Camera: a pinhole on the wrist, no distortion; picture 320 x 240 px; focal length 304.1 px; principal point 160.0 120.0 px. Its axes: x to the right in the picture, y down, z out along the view. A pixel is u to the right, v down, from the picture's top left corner.
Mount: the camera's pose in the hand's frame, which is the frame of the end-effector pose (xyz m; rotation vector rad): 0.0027 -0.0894 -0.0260 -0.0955 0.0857 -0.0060
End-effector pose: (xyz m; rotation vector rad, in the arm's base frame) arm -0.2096 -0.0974 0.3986 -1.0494 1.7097 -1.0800
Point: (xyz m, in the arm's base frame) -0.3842 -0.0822 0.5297
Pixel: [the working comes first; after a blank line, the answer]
In the camera's frame: 0.0229 0.0243 -0.1738

behind the camera
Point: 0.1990 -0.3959 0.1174
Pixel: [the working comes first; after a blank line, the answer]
In the camera's frame: 0.1617 0.1302 0.5865

243.8 187.5
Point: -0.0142 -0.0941 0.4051
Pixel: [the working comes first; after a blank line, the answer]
In the camera's frame: -0.0834 0.0233 0.2020

34.4 155.0
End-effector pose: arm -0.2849 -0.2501 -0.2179 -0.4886 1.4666 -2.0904
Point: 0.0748 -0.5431 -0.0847
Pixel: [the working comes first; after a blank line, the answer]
In the camera's frame: -0.1526 0.0725 0.4937

66.0 164.6
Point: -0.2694 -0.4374 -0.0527
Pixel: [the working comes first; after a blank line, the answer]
In the camera's frame: 0.0779 -0.0344 0.2365

260.2 75.8
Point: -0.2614 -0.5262 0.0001
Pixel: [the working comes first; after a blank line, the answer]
In the camera's frame: 0.1178 -0.0669 0.3264

269.8 57.7
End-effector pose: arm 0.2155 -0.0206 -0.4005 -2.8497 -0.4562 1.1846
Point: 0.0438 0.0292 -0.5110
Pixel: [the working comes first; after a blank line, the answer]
In the camera's frame: -0.0463 -0.0093 0.2167

95.1 107.0
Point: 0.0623 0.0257 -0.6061
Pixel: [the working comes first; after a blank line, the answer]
In the camera's frame: 0.0256 0.0061 0.2799

187.8 126.6
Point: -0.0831 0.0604 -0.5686
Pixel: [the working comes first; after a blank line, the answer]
In the camera's frame: -0.0929 -0.0763 0.3338

75.4 50.5
